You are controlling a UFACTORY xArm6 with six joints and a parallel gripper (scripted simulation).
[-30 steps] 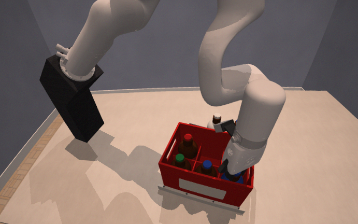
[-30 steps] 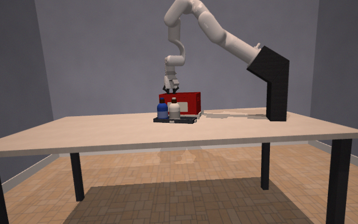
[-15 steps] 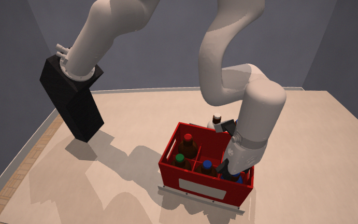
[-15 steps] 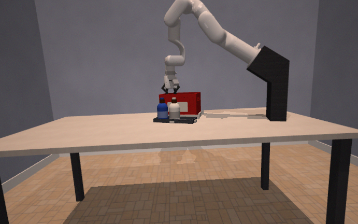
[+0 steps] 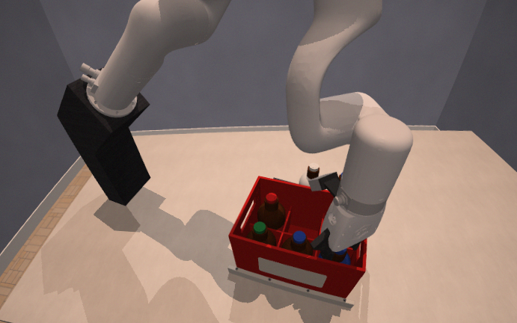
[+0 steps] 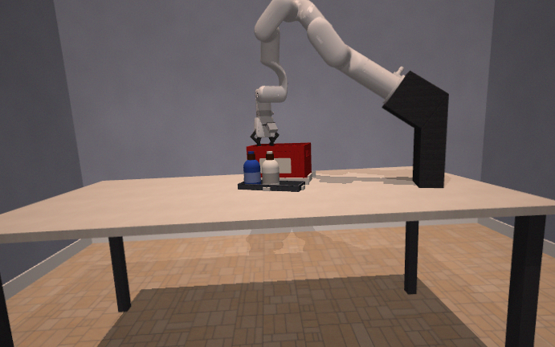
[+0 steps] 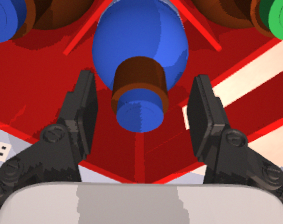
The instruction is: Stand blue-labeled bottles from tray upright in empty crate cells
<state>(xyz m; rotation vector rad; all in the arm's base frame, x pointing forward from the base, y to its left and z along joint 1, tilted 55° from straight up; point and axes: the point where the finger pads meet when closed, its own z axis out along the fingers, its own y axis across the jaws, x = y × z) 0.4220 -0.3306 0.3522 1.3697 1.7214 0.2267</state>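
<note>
Now: hand 40 mm past the crate, 90 mm to the right of it and 80 mm above it. The rest, counted from my hand: dark tray: 80 mm ahead, 230 mm to the left, 150 mm below; white-labeled bottle: 80 mm ahead, 230 mm to the left, 80 mm below.
</note>
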